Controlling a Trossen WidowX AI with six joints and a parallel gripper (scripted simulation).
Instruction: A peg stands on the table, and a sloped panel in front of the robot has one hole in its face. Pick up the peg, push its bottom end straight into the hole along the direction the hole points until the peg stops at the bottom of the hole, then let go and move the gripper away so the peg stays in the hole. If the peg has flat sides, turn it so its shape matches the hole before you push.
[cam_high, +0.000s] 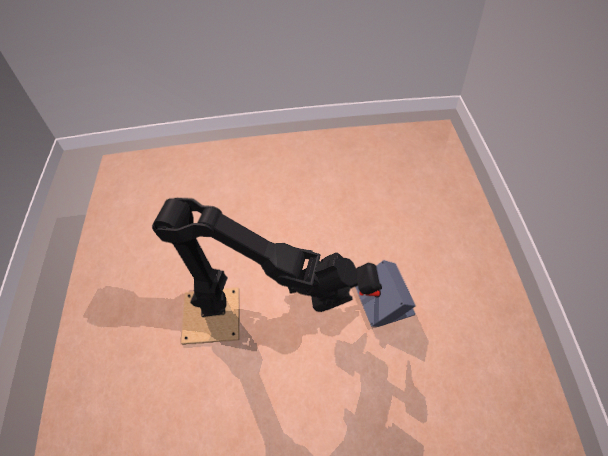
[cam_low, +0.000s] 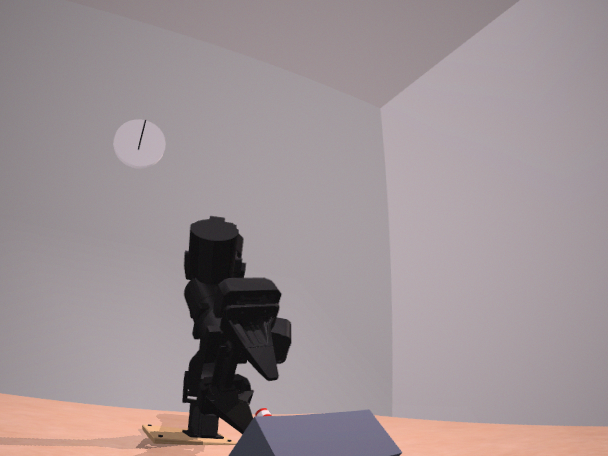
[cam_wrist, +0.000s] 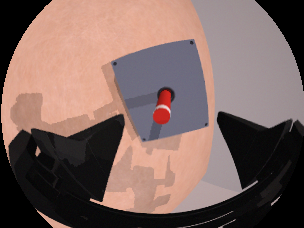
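The red peg lies 2 cm below my gripper tip, 1 cm to the left of it and 1 cm ahead of it. Round my gripper tip: grey sloped panel (5 cm below, 5 cm ahead, 2 cm to the left).
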